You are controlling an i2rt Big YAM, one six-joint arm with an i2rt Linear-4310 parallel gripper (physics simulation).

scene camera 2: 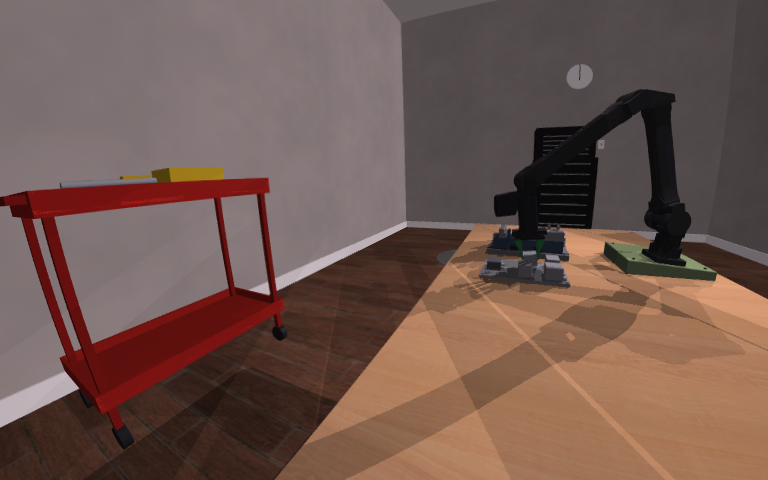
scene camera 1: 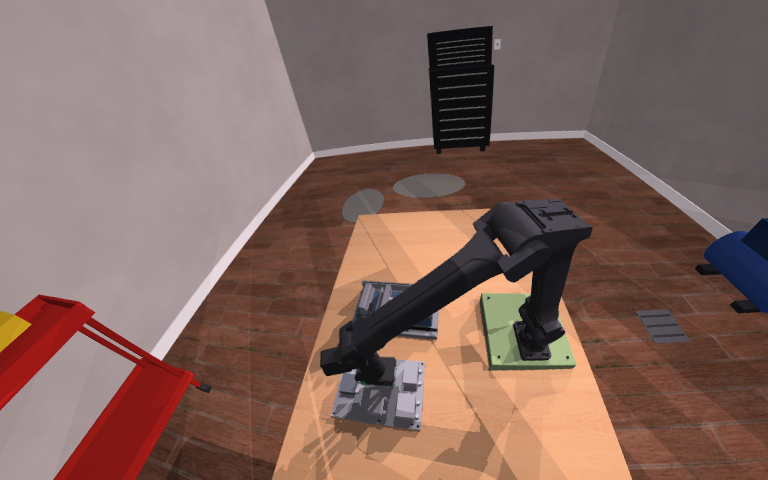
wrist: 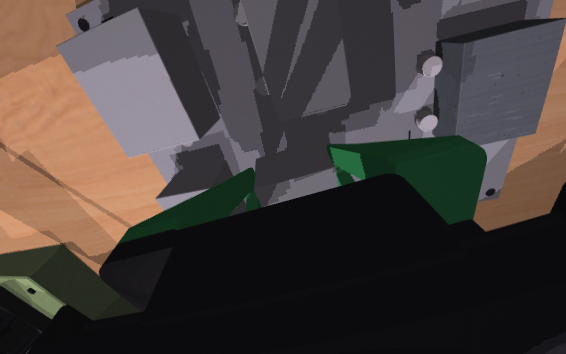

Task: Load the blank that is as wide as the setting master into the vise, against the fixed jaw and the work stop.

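Where they show: gripper, fingertip midpoint: [scene camera 2: 530, 260] [scene camera 1: 385, 381] [wrist: 292, 166]; arm's base, link origin: [scene camera 2: 662, 259] [scene camera 1: 530, 341] [wrist: 22, 309].
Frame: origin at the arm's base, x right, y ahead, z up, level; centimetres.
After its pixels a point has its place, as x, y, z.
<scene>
My gripper [scene camera 1: 377, 382] {-12.2, 43.2, -0.1} [scene camera 2: 530, 258] {-12.2, 43.2, -0.1} [wrist: 292, 166] {-12.2, 43.2, -0.1} points down over the grey plate [scene camera 2: 491, 275] {-22.2, 54.8, -3.0} [wrist: 497, 167] {-6.6, 56.9, -3.0}, its green fingers shut on a grey block [scene camera 2: 529, 255] {-12.3, 43.5, 1.5} [wrist: 295, 167] {-12.4, 43.5, 0.5}. I cannot tell whether this block touches the plate. A darker, brushed block [scene camera 1: 348, 385] {-14.0, 54.1, -0.5} [scene camera 2: 493, 264] {-16.0, 54.6, -1.3} [wrist: 505, 87] {-13.5, 54.4, -0.5}, perhaps the setting master, sits at the plate's side beside two pins. Light grey blocks show at the other side, one [scene camera 1: 406, 405] {-18.4, 36.7, 0.6} [scene camera 2: 553, 270] {-21.4, 37.5, 0.0} [wrist: 132, 95] {-18.4, 37.0, 0.6} the most clearly. The blue and grey vise [scene camera 1: 428, 333] {4.3, 31.0, -1.8} [scene camera 2: 501, 241] {8.9, 52.6, 0.8} stands behind the plate, partly hidden by the arm.
The arm's base stands on a green board [scene camera 1: 498, 339] {0.6, 9.8, 0.7} [scene camera 2: 634, 266] {-7.2, 10.9, -1.1} [wrist: 75, 280] {-2.8, 12.9, -1.7} at the table's right side. A red cart [scene camera 1: 121, 430] [scene camera 2: 147, 195] stands left of the table [scene camera 1: 464, 418] {-20.3, 21.4, -3.8} [scene camera 2: 453, 418] {-77.4, 56.4, -3.8}. A black cabinet [scene camera 1: 461, 67] stands by the far wall.
</scene>
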